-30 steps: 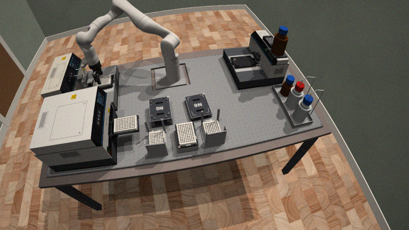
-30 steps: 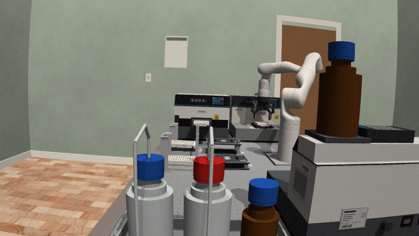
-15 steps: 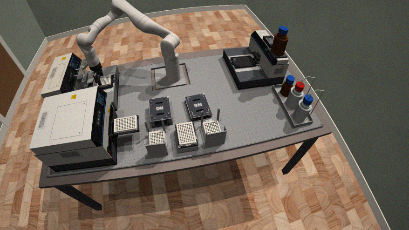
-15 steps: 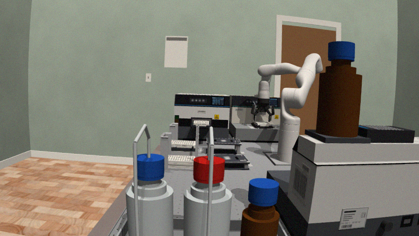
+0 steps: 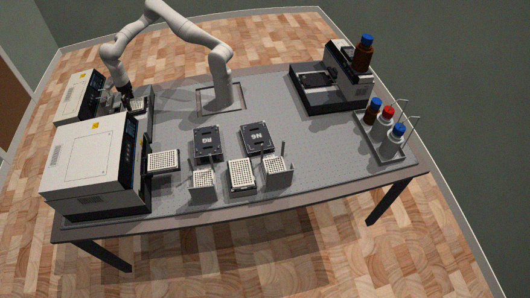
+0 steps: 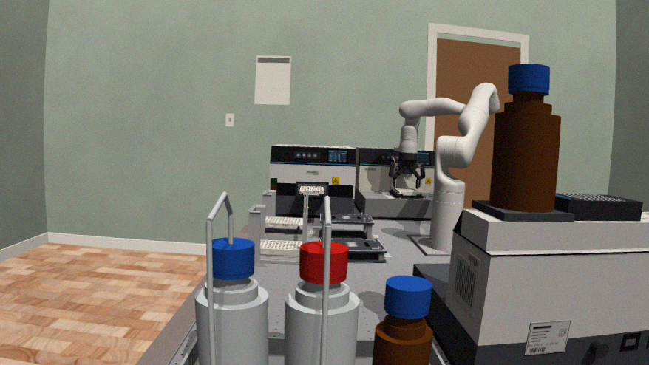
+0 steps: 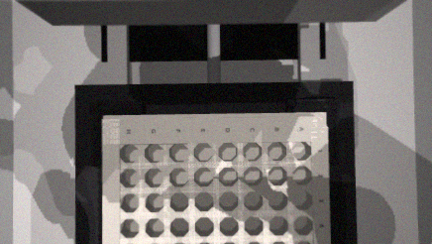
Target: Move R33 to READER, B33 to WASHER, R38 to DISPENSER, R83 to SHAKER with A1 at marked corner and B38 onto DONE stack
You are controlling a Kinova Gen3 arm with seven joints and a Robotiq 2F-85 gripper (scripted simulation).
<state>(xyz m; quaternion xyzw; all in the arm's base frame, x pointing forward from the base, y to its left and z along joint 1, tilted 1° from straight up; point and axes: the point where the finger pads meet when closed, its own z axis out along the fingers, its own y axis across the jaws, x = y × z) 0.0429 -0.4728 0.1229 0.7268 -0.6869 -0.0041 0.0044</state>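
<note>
Now: the washer nest 30 mm below my hand. The rest, counted from my hand: washer head: 100 mm to the right, 40 mm above, 10 mm ahead; then dark reader tray: 370 mm ahead, 200 mm to the left, 10 mm below; then reader housing: 390 mm ahead, 120 mm above, 100 mm to the right.
</note>
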